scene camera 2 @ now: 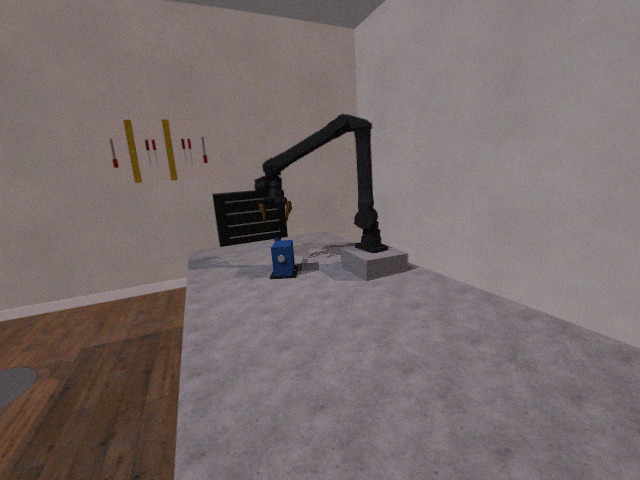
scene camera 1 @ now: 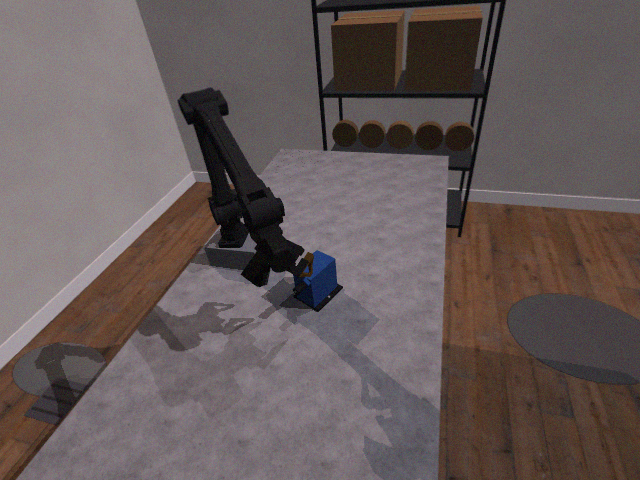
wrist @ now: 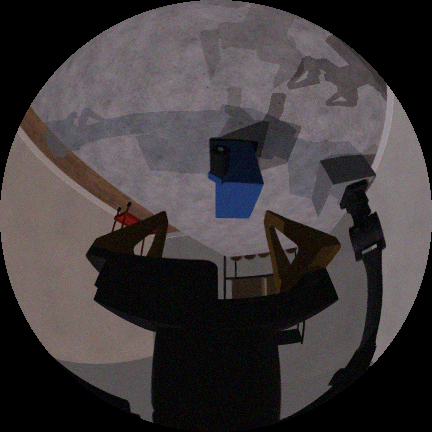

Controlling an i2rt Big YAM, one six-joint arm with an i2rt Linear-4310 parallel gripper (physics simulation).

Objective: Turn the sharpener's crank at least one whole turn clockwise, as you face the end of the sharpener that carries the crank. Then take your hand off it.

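Pixels of known places: gripper, fingertip midpoint: (scene camera 2: 275,221) (scene camera 1: 297,267) (wrist: 215,215); arm's base at its link origin: (scene camera 2: 370,248) (scene camera 1: 235,237) (wrist: 351,192).
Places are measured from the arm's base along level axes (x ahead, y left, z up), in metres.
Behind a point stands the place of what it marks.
Note:
The blue sharpener (scene camera 1: 324,279) @[x 0.350, y -0.207, z 0.004 m] (scene camera 2: 282,266) @[x 0.349, y -0.138, z -0.033 m] (wrist: 240,200) @[x 0.307, y -0.190, z 0.047 m] stands upright on its black base. Its crank is on the end towards my gripper. The short blue crank arm (wrist: 215,177) lies near the top of that end in the wrist view, and a small blue tip of it (scene camera 2: 277,238) @[x 0.306, y -0.261, z 0.055 m] shows above the body in scene camera 2. The black crank knob (wrist: 219,160) @[x 0.287, y -0.293, z 0.057 m] sticks out from it. My gripper (scene camera 1: 311,265) (scene camera 2: 276,218) @[x 0.295, y -0.288, z 0.126 m] (wrist: 215,215) @[x 0.295, y -0.288, z 0.126 m] is wide open and empty, raised above and beside the crank end. The knob lies beyond the fingertips, apart from them. In scene camera 1 the fingers partly overlap the sharpener.
The arm's grey base block (scene camera 1: 230,255) @[x -0.001, y -0.071, z -0.024 m] (scene camera 2: 372,263) @[x 0.098, y 0.114, z -0.017 m] (wrist: 347,170) @[x 0.019, y -0.074, z -0.030 m] stands on the table (scene camera 1: 361,206) @[x 0.442, y 0.323, z -0.081 m] (scene camera 2: 361,361) @[x 0.441, y 0.444, z -0.081 m], off to one side of the sharpener. A shelf rack (scene camera 1: 403,95) stands behind the table's far end. A black slatted panel (scene camera 2: 222,222) stands behind the arm.

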